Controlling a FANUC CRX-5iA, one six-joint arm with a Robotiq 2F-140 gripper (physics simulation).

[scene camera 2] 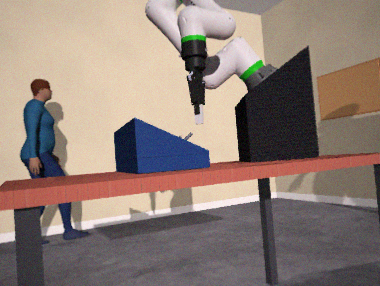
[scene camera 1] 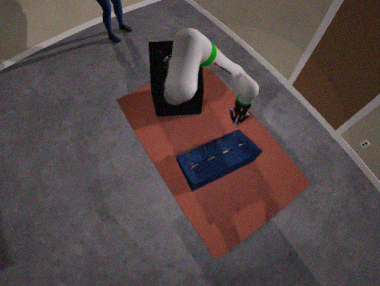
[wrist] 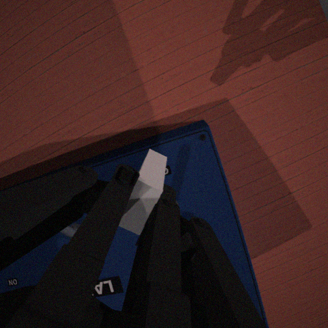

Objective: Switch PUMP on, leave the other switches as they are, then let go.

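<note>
The blue switch box (scene camera 1: pixel 220 167) (scene camera 2: pixel 165 152) (wrist: pixel 192 200) stands on the table with its sloped face up. A row of switch levers shows in scene camera 1; a lever (scene camera 2: pixel 188 136) sticks up from the slope in scene camera 2. My gripper (scene camera 1: pixel 237 122) (scene camera 2: pixel 199 120) (wrist: pixel 150 169) is shut and empty, above the box's upper right end in scene camera 1. In the wrist view its pale fingertips lie in front of the PUMP area and partly cover an OFF label (wrist: pixel 167 171). The PUMP lever and name label are hidden there, so its position cannot be told. The LAMP label (wrist: pixel 107 286) shows partly.
The red table (scene camera 1: pixel 230 210) (scene camera 2: pixel 90 185) (wrist: pixel 270 125) carries the box and the black sloped robot base (scene camera 1: pixel 177 108) (scene camera 2: pixel 280 120). The base stands beyond the low side of the box. A person (scene camera 2: pixel 40 125) stands behind the table.
</note>
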